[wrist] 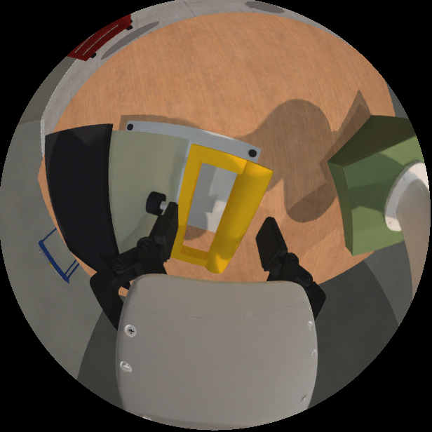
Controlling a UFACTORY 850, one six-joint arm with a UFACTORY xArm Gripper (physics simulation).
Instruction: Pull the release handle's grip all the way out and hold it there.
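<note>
The yellow release handle (244, 215) is a rectangular frame with a thick rounded grip bar on its right side. It stands out from a housing with a pale green face (145, 165), a black body (80, 185) and a grey plate (220, 142) with dark screws. My gripper (221, 221) is open, its two black fingers apart. The left finger is close beside the handle's left bar, near a black knob (155, 203). The right finger is over the table to the right of the grip, with a gap between them. The handle's lower end lies between the fingers.
A green block-shaped body (372, 192) with a white round part and a pale arm section stands at the right. The wooden table (225, 65) lies beneath. A red object (102, 37) and a blue frame (54, 264) are beyond the table's edge at the left.
</note>
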